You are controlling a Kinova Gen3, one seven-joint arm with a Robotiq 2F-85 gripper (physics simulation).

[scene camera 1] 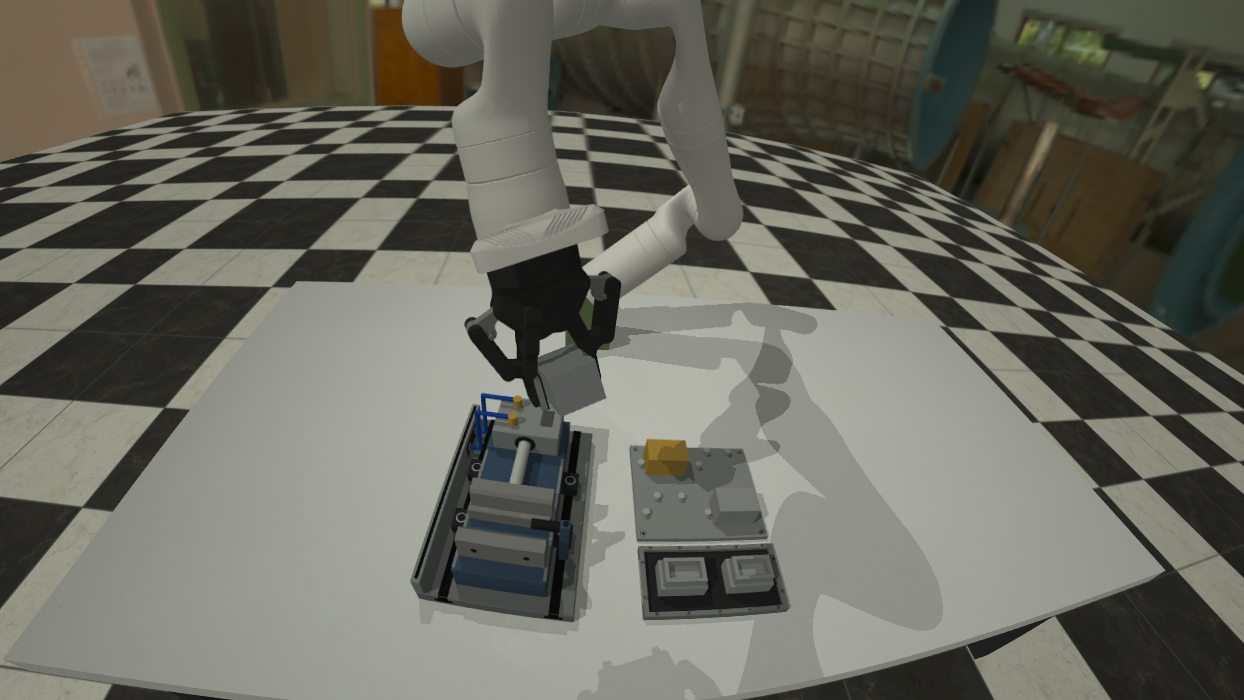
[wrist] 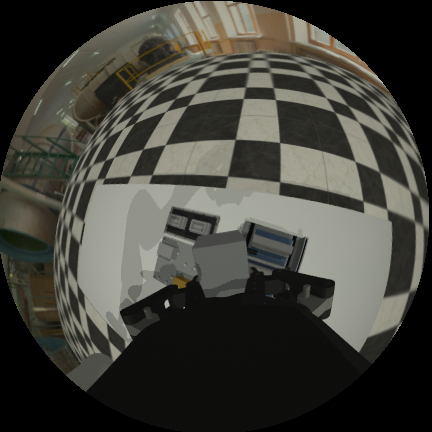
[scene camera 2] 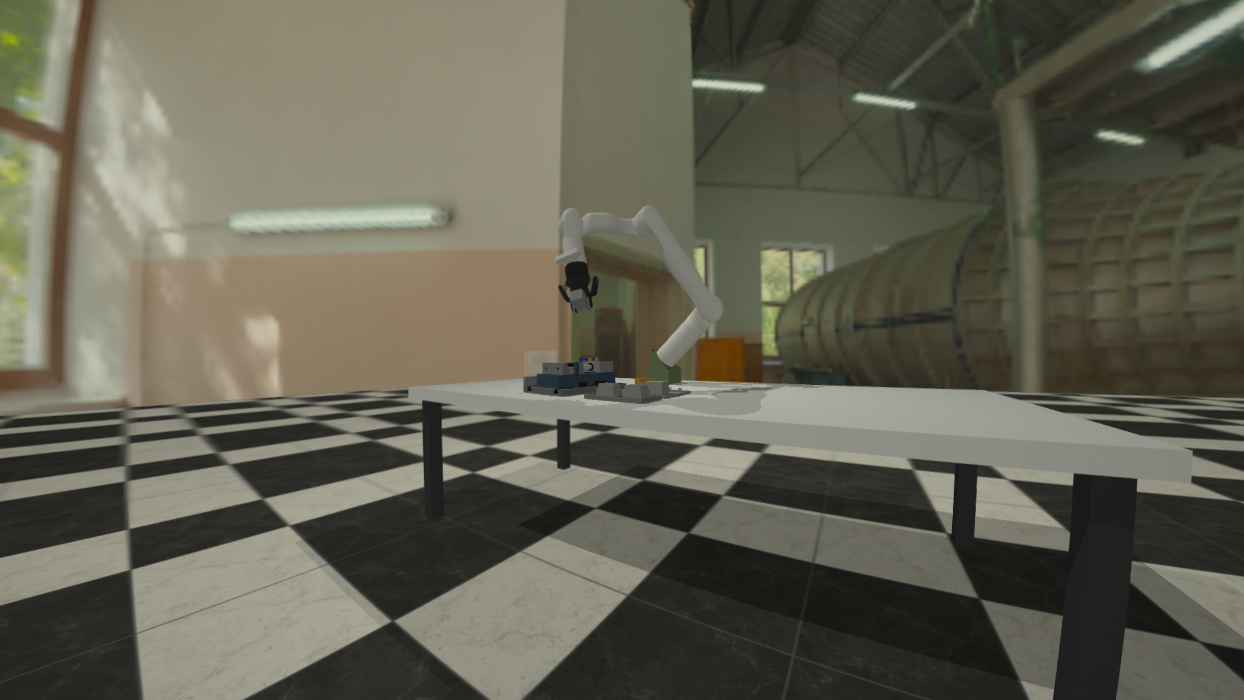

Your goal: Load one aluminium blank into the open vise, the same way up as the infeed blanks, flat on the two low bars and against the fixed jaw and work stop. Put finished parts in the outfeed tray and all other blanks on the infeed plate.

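Frame: origin at the arm's base, x ahead, y left, z up, level; metres.
Seen in the pictures: gripper, fingertip midpoint: [wrist: 224,274] [scene camera 2: 582,310]; arm's base, origin of the base link: [scene camera 1: 590,290] [scene camera 2: 665,358].
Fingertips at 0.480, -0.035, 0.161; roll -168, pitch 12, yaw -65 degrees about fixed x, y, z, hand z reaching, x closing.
Offsets run from my fingertips to a thing's top centre, as dx, dy, dz. "spot": to the spot under its first point. Level surfaces: height alone.
My gripper [scene camera 1: 567,379] [scene camera 2: 580,300] [wrist: 224,274] is shut on a grey blank {+0.014, -0.002, +0.067} [scene camera 1: 574,385] [wrist: 221,260], held tilted in the air above the table. In scene camera 1 it overlaps the rear end of the vise {-0.039, -0.061, -0.162} [scene camera 1: 521,471] [scene camera 2: 569,380] [wrist: 271,243]. No blank is visible between the jaws; the low bars cannot be made out. A black stop rod {+0.035, -0.015, -0.165} [scene camera 1: 545,525] sits beside the jaw gap. The infeed plate {-0.084, +0.202, -0.254} [scene camera 1: 682,524] carries a grey blank {-0.041, +0.247, -0.218} [scene camera 1: 737,504] [wrist: 167,250] and a yellow block {-0.131, +0.156, -0.218} [scene camera 1: 666,457] [wrist: 180,282]. The outfeed tray {spot: +0.113, +0.195, -0.250} [scene camera 1: 715,612] holds two pocketed grey parts {spot: +0.066, +0.155, -0.235} [scene camera 1: 682,575] {spot: +0.066, +0.244, -0.235} [scene camera 1: 748,572].
Blue pipes [scene camera 1: 480,419] with brass fittings rise at the vise's rear left. A raised side wall [scene camera 1: 443,496] runs along the vise's left side. Small pegs stand up from the infeed plate. The arm's green base [scene camera 1: 577,327] is at the back of the white table {dz -0.262} [scene camera 1: 260,487].
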